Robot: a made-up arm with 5 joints. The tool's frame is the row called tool.
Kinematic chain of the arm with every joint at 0, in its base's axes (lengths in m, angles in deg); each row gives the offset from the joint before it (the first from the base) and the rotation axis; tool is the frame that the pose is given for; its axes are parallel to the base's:
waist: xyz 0 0 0.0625 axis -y
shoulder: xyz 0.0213 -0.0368 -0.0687 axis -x
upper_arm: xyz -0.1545 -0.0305 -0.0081 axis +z
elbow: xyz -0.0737 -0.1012 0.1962 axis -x
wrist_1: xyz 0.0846 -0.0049 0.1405 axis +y
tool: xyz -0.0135 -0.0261 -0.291
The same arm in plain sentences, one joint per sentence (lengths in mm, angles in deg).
The arm has five revolute joints in a row. What follows holds with every joint at zero, and every direction is one of the base frame's. The first joint lies 62.5 mm along +z from the base frame's origin and turns about -y. The second joint lies 21.3 mm along +x and 36.8 mm along -y and 68.7 mm along -z from the first joint and turns about -x. The third joint lies 154.5 mm along -x and 30.5 mm along -y and 8.1 mm along -z from the second joint and turns about +z. The fourth joint lies 73.7 mm along -x and 101.2 mm along -y and 196.2 mm along +z from the third joint and turns about -x. The fifth joint lies 84.6 mm along +x and 4.9 mm along -y and 140.5 mm along +z from the fourth joint and turns about +y. The tool frame, which is the frame that the pose is given for, lies 13.5 mm along -x and 26.1 mm along -y and 291 mm along -z from the fifth joint; its axes are parallel to the base frame's.
